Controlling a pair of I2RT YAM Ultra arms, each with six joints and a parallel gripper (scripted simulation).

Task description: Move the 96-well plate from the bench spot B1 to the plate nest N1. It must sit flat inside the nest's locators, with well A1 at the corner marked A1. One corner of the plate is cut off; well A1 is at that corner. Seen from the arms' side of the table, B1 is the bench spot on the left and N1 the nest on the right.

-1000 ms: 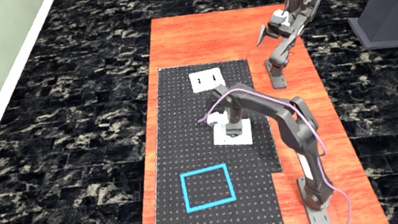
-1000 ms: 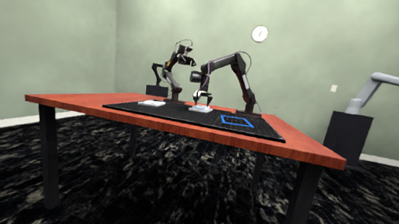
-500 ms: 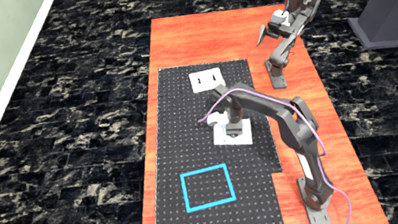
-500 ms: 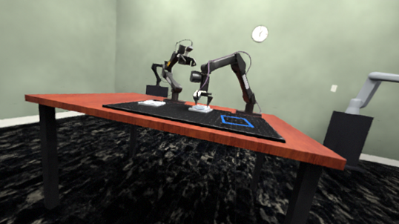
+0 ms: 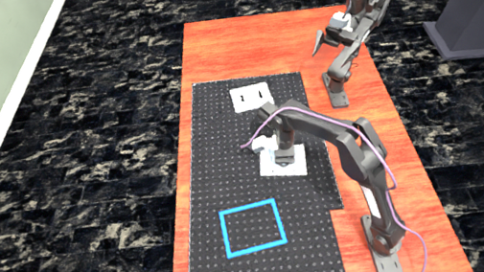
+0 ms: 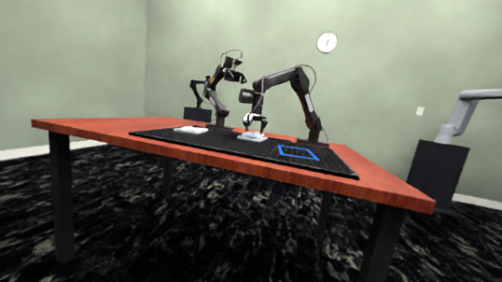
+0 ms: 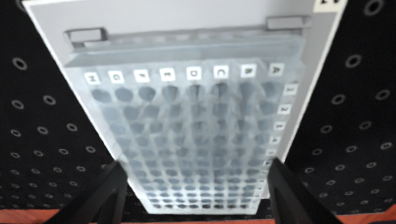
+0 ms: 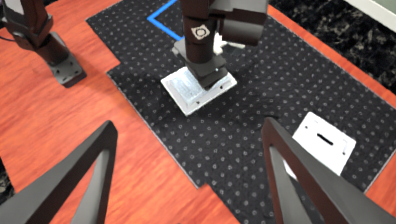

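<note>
Right now my right hand is 150 mm short of the 96-well plate, 170 mm to the right of it and 300 mm above it. Round my right hand: nest plate (240 mm ahead, 140 mm to the right, 320 mm below).
</note>
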